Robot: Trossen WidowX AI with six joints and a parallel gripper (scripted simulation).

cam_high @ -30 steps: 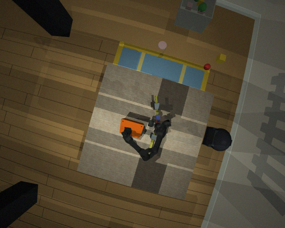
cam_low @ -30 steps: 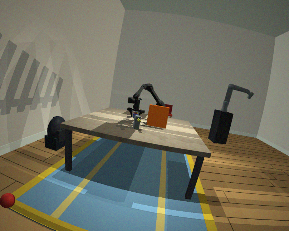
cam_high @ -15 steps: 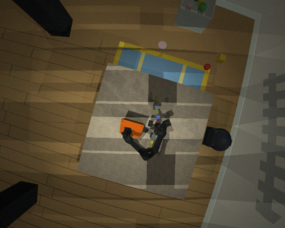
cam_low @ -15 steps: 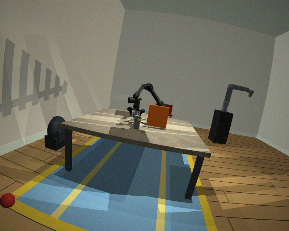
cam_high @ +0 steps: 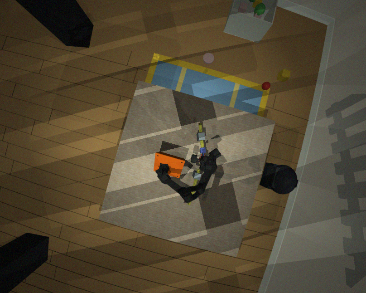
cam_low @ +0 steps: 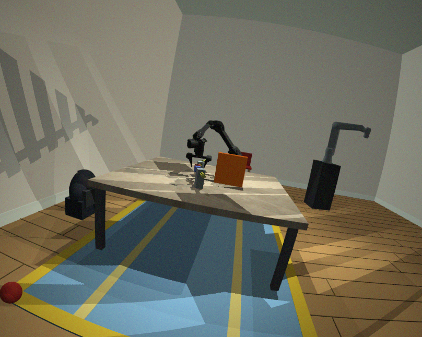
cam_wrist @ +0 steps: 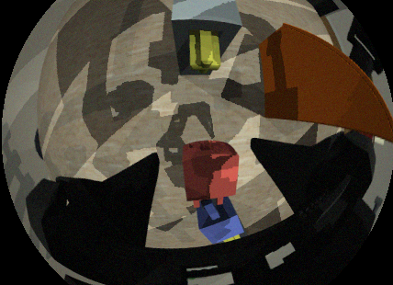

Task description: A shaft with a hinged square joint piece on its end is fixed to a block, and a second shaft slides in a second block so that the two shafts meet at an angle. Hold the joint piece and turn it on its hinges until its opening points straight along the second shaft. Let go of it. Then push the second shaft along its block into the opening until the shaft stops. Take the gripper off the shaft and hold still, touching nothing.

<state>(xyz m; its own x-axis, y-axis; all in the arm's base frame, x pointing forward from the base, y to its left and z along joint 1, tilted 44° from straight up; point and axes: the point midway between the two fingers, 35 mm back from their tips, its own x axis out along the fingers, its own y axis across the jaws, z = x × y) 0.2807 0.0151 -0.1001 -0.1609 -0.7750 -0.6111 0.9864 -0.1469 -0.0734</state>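
My gripper tip is now 20 mm to the right of the red square joint piece and 10 mm below it.
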